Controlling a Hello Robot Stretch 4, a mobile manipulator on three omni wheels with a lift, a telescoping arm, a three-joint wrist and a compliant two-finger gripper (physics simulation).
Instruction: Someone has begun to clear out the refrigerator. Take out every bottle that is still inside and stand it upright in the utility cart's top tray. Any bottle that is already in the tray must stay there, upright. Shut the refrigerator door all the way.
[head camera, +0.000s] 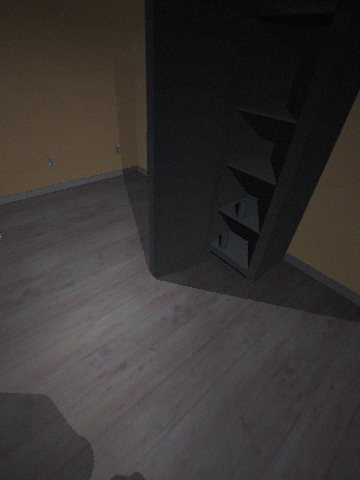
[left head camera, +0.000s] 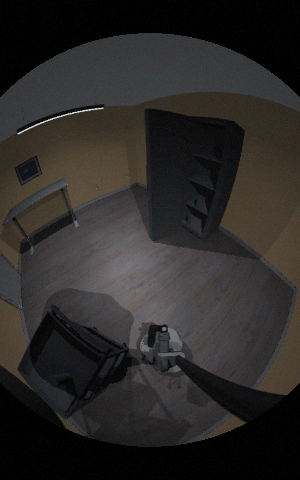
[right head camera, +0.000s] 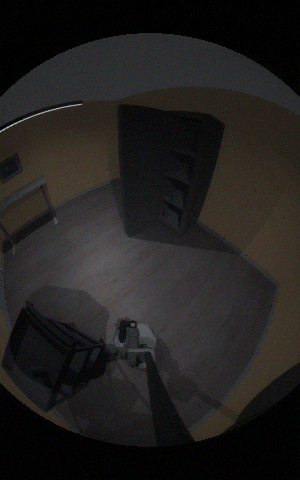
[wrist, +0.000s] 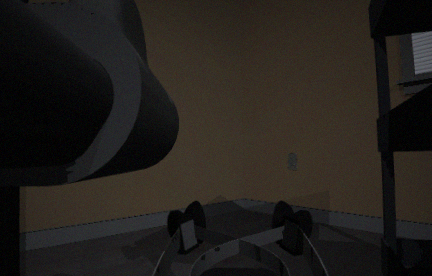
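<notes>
The dark refrigerator stands by the far wall, its door swung wide open. One bottle stands on a low shelf; another bottle stands at the bottom. The upper shelves are partly hidden. The utility cart is close by the robot at lower left in the side head views. A dim bottle-like shape shows in its top tray; its posture is unclear. My gripper is open and empty, far from the refrigerator.
A table stands along the left wall. The robot's mast crosses the lower part of both side head views. In the wrist view, a wall corner lies beyond the fingers and a large dark robot part fills the upper left.
</notes>
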